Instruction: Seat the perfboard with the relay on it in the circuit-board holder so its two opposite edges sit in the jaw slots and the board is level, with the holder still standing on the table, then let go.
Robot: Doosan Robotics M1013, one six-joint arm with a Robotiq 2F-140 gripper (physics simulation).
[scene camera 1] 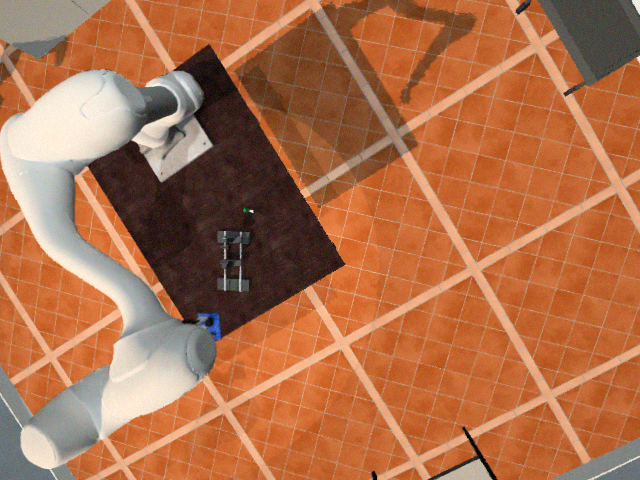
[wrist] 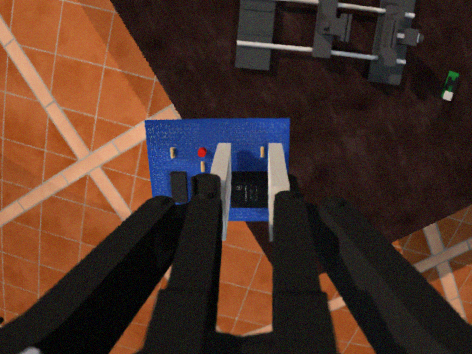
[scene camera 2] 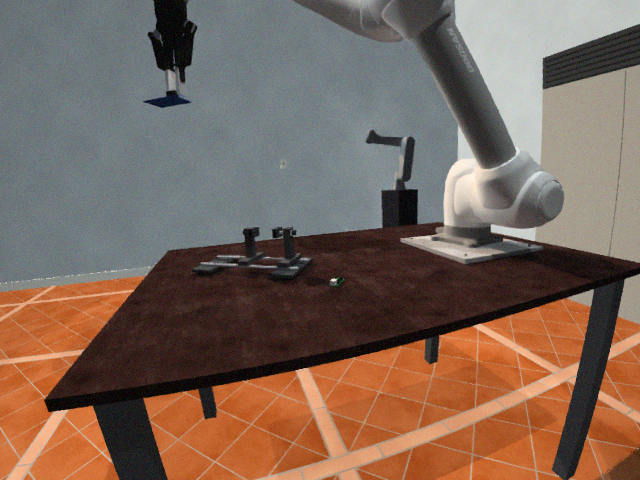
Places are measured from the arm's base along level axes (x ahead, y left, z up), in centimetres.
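Pixels of known places: gripper, fingertip midpoint: [scene camera 1: 204,322] [wrist: 249,164] [scene camera 2: 176,96]; arm's base at its link origin: [scene camera 1: 162,135] [scene camera 2: 466,240].
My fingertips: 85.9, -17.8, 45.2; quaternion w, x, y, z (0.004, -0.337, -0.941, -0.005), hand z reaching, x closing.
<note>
Ahead of a thing's pixels: the offset from my fingertips to its top centre, as dx, dy, dz. Level surfaces: height alone.
The blue perfboard {+2.2, -0.6, +0.9} [scene camera 1: 216,330] [scene camera 2: 164,101] [wrist: 217,132] carries a black relay {+1.0, +1.3, +0.9} [wrist: 249,190], a red part and small components. My gripper [scene camera 2: 173,74] [wrist: 249,164] is shut on the relay, one pale fingertip on each side of it. The board hangs roughly level, high above the table's corner region, apart from the holder. The circuit-board holder [scene camera 1: 233,284] [scene camera 2: 290,272] [wrist: 254,35] stands on the table, with two rails and upright jaws. In the wrist view it lies beyond the board, towards the upper right, partly cut off at the top. Its jaws hold no board.
A small green and white part {-28.9, +24.4, -45.1} [scene camera 1: 248,210] [scene camera 2: 337,281] [wrist: 450,86] lies on the dark table {dz -46.3} [scene camera 1: 289,232] [scene camera 2: 232,330] [wrist: 325,125] near one end of the holder. The arm's pale base plate [scene camera 1: 180,162] [scene camera 2: 465,253] is on the same table. Another arm stands on a black pedestal [scene camera 2: 399,208] behind.
</note>
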